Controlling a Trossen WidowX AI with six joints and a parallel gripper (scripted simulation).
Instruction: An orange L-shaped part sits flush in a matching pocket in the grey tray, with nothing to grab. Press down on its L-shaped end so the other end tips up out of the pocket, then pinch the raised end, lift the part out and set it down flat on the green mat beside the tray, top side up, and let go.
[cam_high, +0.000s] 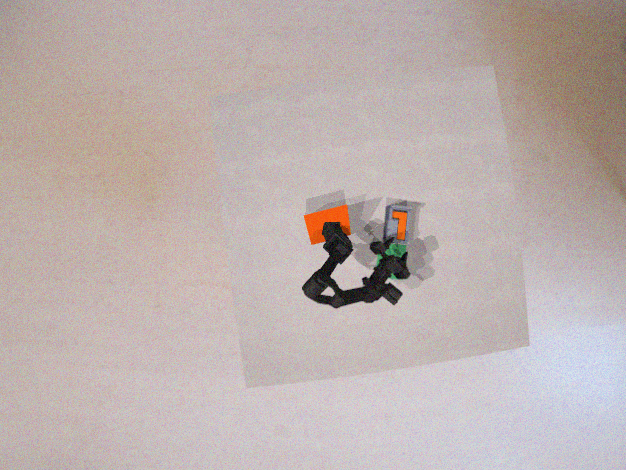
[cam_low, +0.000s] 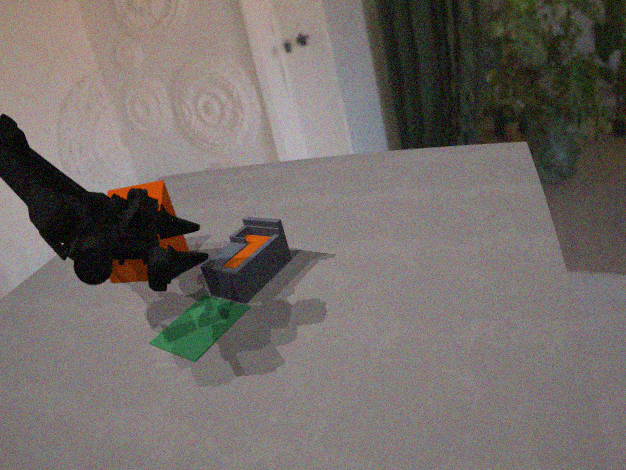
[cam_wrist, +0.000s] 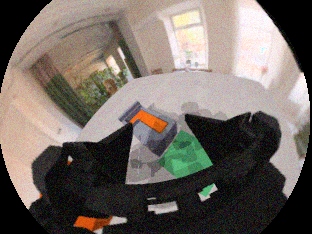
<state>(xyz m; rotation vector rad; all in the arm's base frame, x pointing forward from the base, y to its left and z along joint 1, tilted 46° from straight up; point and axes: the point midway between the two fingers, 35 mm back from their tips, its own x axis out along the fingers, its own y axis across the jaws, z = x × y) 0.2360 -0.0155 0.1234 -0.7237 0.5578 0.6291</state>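
My gripper tip is now 1 cm short of the orange L-shaped part, 9 cm to the right of it and 8 cm above it. The rest, counted from my gripper tip: green mat: 1 cm behind, 7 cm to the right, 14 cm below.
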